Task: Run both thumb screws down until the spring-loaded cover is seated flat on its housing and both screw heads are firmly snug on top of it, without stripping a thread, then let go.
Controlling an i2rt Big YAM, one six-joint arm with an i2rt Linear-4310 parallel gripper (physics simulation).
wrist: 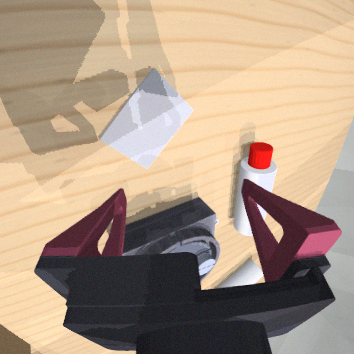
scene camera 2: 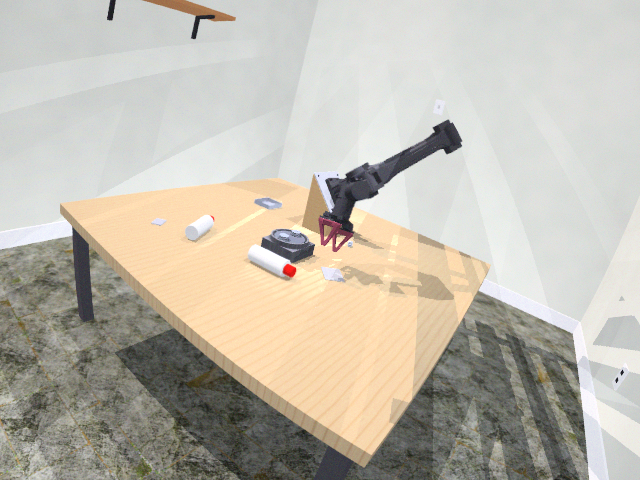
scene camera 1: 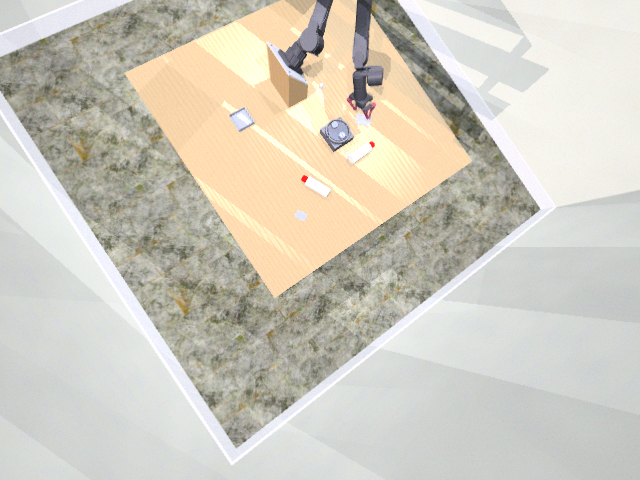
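Note:
The dark square housing sits on the table, with the round grey cover on top. Two pale screw heads show on it: one thumb screw and the other thumb screw. In the wrist view, one screw head shows beside my gripper body, which hides much of the cover. Whether the cover is flat or the heads touch it is too small to tell. My gripper is open and empty, above the table beside the housing, apart from the screws.
A white bottle with red cap lies close beside the housing. Another bottle lies farther off. A thin pale square lies near my gripper. A wooden block stands behind.

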